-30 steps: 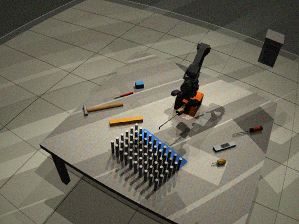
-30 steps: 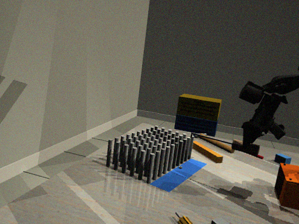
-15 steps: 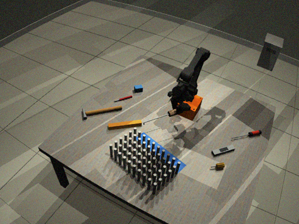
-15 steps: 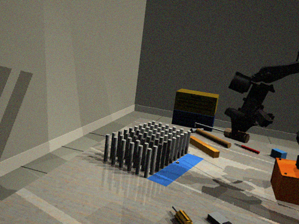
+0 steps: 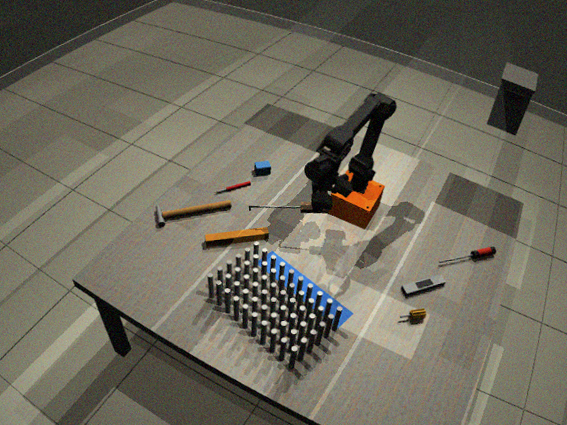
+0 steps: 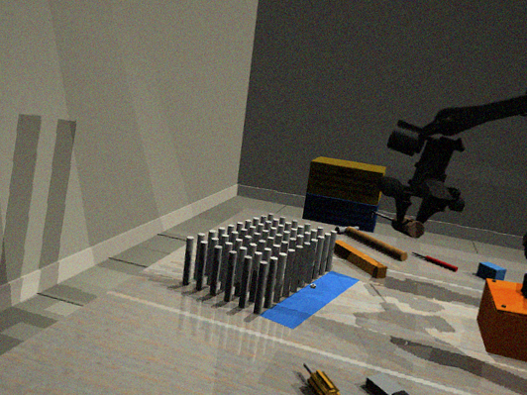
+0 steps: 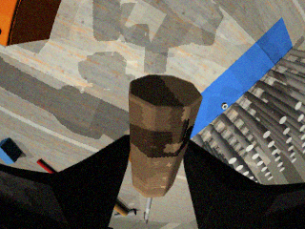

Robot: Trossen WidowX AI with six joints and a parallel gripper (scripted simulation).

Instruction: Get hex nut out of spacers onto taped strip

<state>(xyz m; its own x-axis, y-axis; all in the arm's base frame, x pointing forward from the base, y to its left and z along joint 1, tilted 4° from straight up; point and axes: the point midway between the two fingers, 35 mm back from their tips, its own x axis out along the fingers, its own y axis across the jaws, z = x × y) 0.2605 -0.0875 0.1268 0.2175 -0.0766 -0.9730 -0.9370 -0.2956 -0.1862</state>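
Right now the wooden-handled tool is 30 mm ahead of my gripper tip, 100 mm to the right of it and 10 mm below it. Also, from my gripper tip: hex nut 190 mm ahead, 180 mm below; blue taped strip 180 mm ahead, 50 mm to the left, 180 mm below; orange bar 80 mm ahead, 240 mm to the right, 170 mm below.
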